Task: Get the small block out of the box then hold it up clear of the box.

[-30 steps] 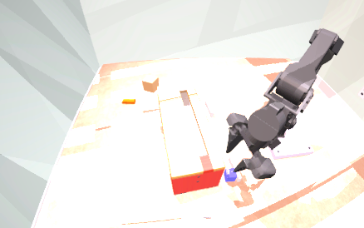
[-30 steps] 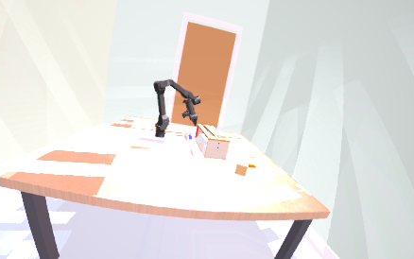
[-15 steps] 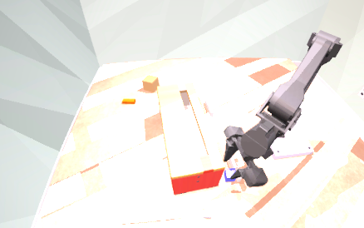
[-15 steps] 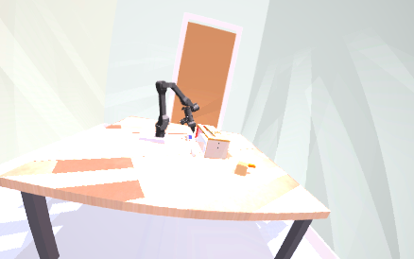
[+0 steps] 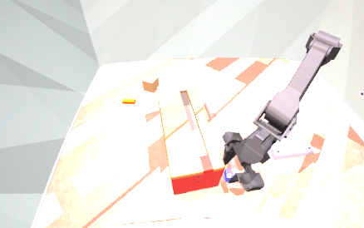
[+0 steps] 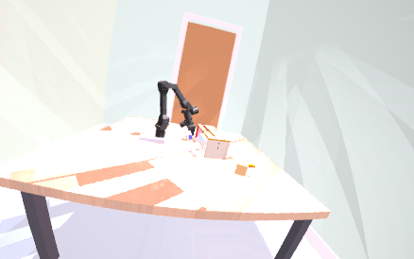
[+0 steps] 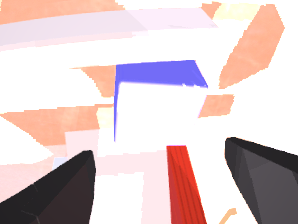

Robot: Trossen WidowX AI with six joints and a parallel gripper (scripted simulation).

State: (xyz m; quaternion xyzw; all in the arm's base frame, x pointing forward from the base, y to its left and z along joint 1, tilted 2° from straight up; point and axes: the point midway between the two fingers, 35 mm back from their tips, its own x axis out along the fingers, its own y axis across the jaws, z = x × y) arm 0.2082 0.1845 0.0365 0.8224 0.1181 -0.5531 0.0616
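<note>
My gripper tip is now 2 cm past the blue block, 1 cm to the left of it and 2 cm above it. From my gripper tip the other things lie so: long box 10 cm ahead, 15 cm to the right, 3 cm above; orange piece 41 cm ahead, 35 cm to the right, 3 cm below; tan cube 33 cm ahead, 46 cm to the right, 1 cm below.
</note>
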